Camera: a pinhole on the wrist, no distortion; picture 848 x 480 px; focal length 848.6 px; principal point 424.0 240.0 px. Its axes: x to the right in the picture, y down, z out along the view. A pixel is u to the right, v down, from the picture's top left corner.
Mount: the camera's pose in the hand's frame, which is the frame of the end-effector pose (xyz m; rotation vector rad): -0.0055 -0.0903 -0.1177 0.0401 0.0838 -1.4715
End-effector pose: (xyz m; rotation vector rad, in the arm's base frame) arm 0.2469 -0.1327 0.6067 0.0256 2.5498 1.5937
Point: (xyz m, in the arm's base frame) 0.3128 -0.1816 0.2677
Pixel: outside the picture
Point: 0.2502 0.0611 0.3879
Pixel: 409 306
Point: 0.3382 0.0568 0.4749
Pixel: 219 98
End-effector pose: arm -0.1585 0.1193 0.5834 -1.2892 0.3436 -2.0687
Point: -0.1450 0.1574 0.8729
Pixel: outside the picture
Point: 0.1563 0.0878 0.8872
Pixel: 257 464
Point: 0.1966 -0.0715 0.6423
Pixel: outside the picture
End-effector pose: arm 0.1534 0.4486 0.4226 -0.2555 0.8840 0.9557
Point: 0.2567 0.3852 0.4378
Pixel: 493 113
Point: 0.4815 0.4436 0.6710
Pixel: 579 18
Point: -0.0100 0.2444 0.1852
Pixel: behind the camera
